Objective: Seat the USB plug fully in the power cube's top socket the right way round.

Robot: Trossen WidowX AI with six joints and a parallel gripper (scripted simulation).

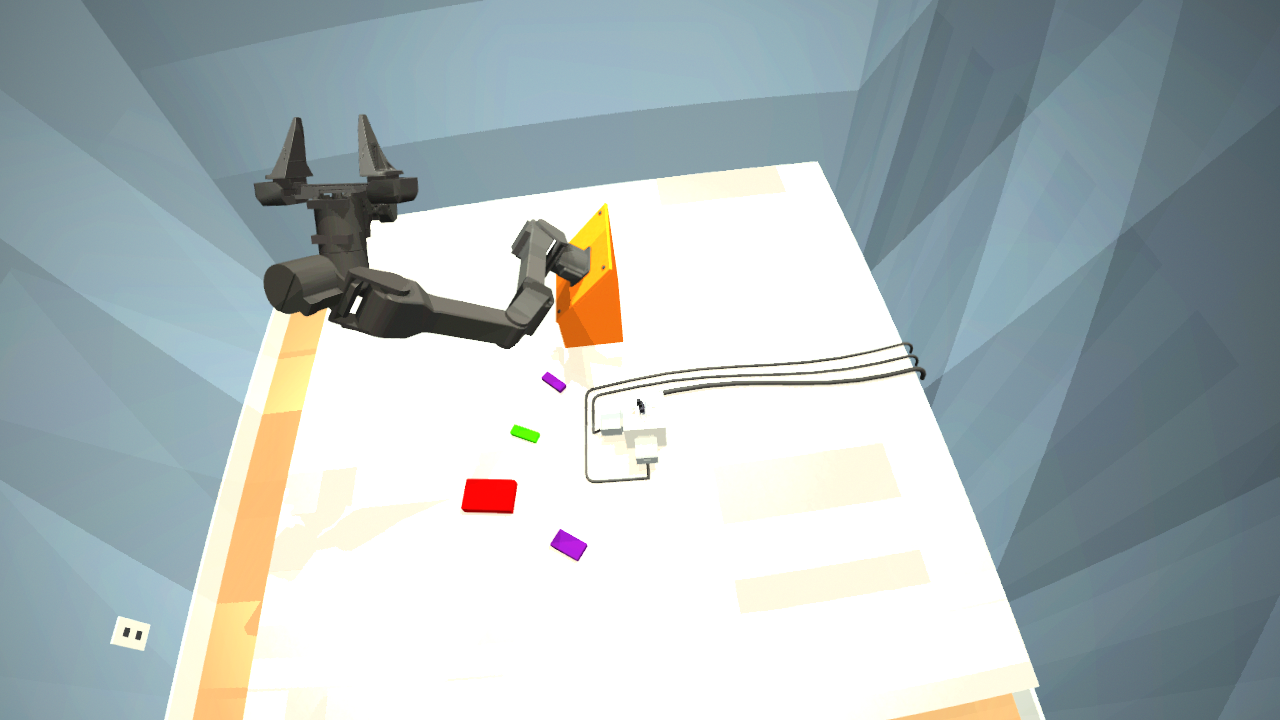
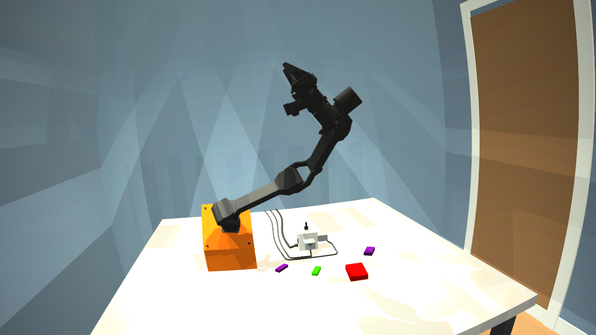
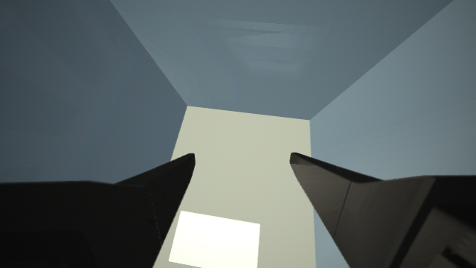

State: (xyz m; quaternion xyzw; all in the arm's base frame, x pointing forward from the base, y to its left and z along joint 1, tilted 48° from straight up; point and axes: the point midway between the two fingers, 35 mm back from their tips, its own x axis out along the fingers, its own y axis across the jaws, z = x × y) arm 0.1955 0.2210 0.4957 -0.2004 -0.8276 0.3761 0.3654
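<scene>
My gripper tip is 7 cm short of the black USB plug, 32 cm to the right of it and 58 cm above it. Round my gripper tip: metal-rimmed socket: 7 cm ahead, 33 cm to the left, 60 cm below; then green block: 7 cm ahead, 9 cm to the left, 66 cm below; then red block: 20 cm ahead, 4 cm to the left, 66 cm below.
</scene>
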